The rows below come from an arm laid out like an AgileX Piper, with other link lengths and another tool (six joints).
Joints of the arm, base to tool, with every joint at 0 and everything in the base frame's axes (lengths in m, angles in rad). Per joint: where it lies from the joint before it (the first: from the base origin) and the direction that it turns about. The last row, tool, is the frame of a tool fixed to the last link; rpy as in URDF.
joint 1: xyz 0 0 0.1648 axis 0 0 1
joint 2: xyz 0 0 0 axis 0 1 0
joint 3: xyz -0.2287 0 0.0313 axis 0 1 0
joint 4: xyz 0.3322 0 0.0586 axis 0.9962 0 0.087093
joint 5: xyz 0 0 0 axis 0 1 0
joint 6: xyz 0.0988 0 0.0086 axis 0.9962 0 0.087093
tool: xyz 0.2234 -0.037 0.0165 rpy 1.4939 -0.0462 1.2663
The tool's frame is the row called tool.
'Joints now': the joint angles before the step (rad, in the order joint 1, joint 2, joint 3, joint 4, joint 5, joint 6). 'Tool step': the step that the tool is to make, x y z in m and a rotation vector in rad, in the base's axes. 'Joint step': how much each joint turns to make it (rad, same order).
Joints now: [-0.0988 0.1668 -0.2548 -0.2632 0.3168 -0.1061]
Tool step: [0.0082 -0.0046 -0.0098 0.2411 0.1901 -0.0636]
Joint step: [-0.0005 0.3020 -0.3270 0.0999 0.2543 0.1173]
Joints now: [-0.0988 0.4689 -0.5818 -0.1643 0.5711 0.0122]
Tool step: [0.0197 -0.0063 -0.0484 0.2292 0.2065 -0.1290]
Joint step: [0.0000 0.3517 -0.2663 0.0090 0.1674 0.2213]
